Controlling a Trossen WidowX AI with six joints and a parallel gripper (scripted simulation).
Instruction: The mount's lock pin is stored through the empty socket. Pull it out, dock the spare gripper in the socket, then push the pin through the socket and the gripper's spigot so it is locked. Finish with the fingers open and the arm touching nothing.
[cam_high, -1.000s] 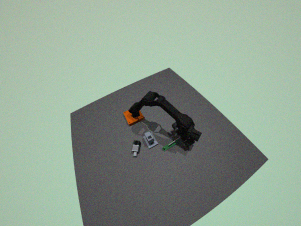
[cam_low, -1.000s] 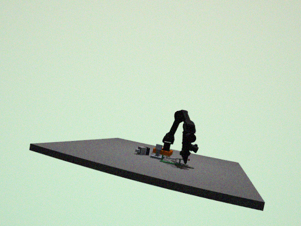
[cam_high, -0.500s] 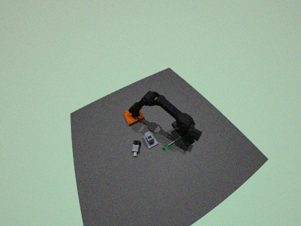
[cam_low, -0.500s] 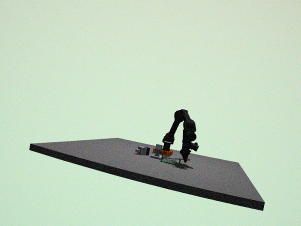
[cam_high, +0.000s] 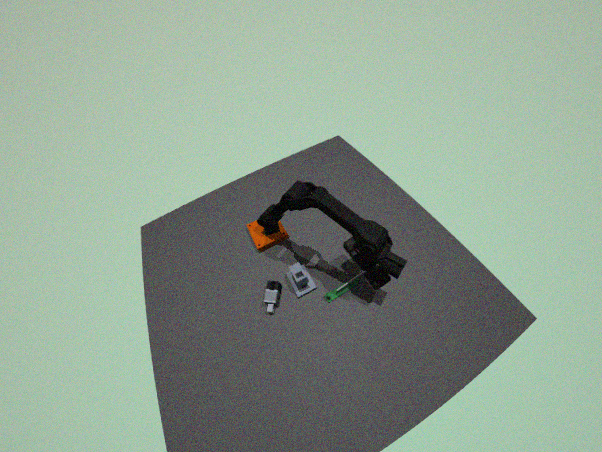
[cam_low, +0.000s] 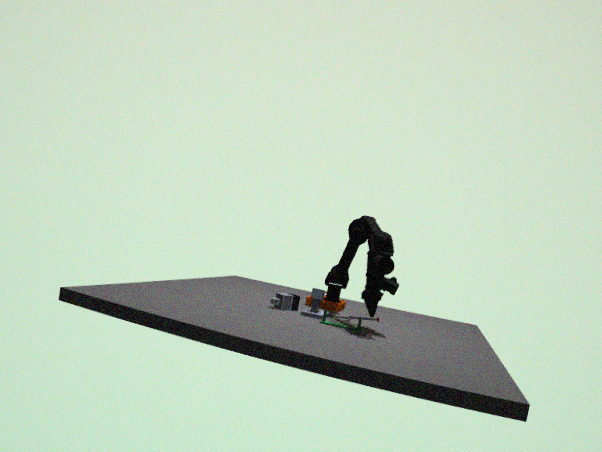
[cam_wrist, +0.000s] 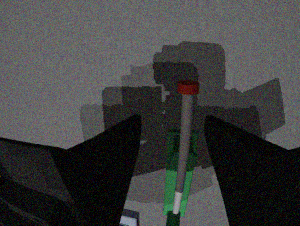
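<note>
My gripper tip is now 90 mm to the left of the green rest, 30 mm short of it and 30 mm above it. Also, from my gripper tip: grey mount (230 mm to the right, 40 mm behind, 10 mm below); spare gripper (350 mm to the right, 30 mm below, 10 mm behind).
</note>
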